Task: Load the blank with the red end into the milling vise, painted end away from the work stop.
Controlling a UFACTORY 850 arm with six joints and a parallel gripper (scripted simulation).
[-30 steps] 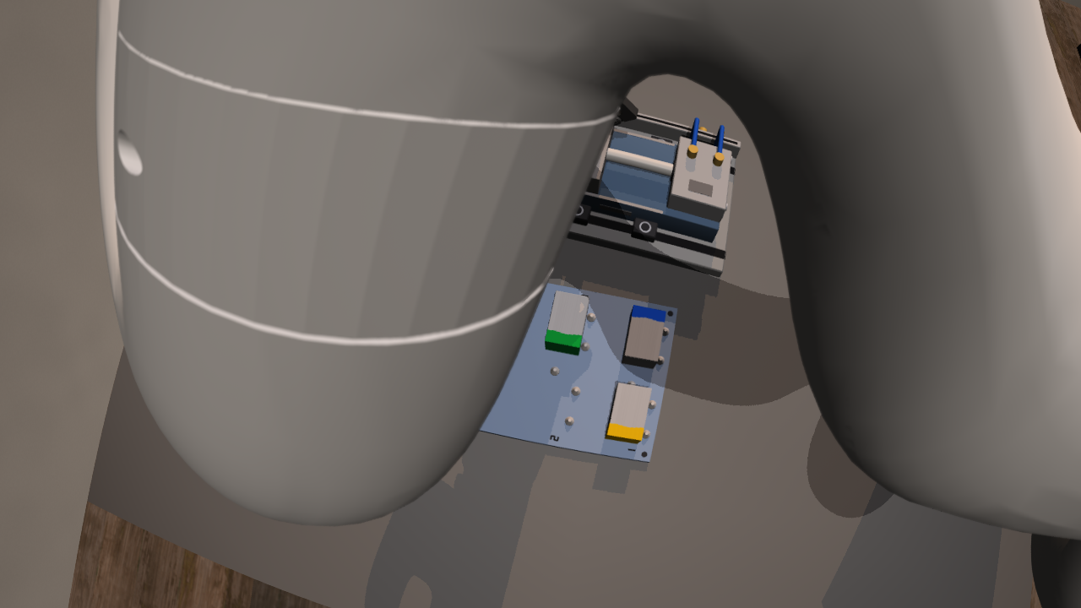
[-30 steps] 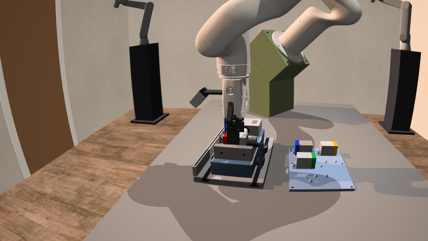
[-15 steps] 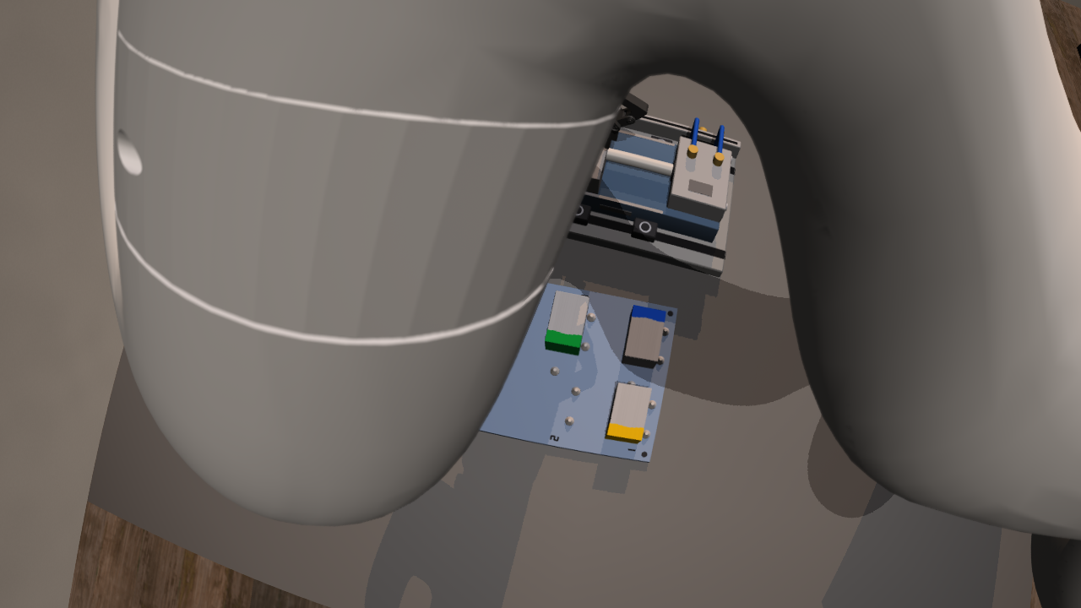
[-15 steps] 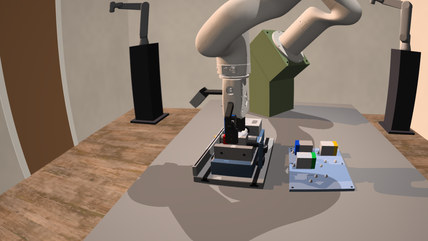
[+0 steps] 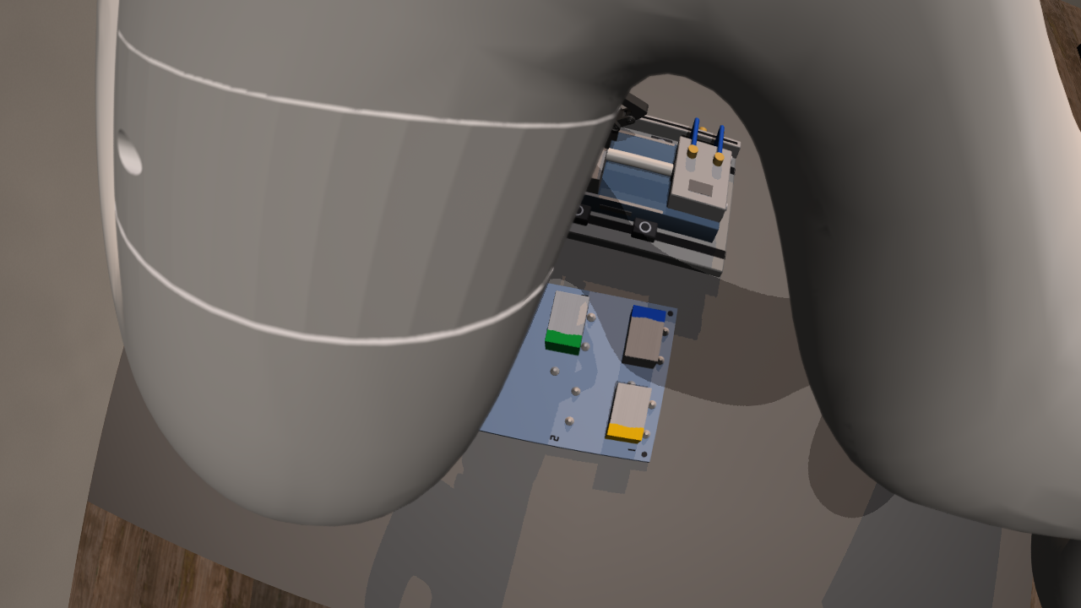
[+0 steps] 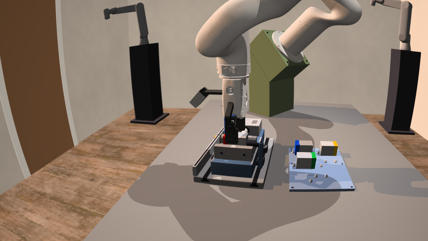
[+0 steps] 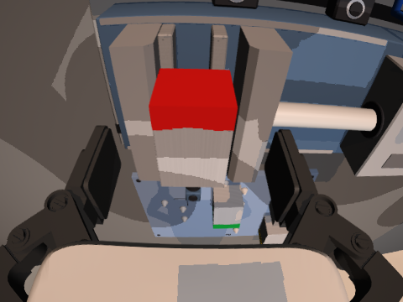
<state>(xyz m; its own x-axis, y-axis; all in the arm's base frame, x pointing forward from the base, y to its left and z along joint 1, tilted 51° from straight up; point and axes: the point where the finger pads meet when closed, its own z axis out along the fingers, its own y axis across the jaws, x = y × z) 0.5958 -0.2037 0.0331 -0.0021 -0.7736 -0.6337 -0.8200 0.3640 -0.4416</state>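
Now: the red-ended blank 2 cm below my hand. Also, from my hand: moving jaw (4 cm below, 4 cm behind); then ram rod (9 cm behind, 4 cm below); then fixed jaw (4 cm below, 3 cm ahead).
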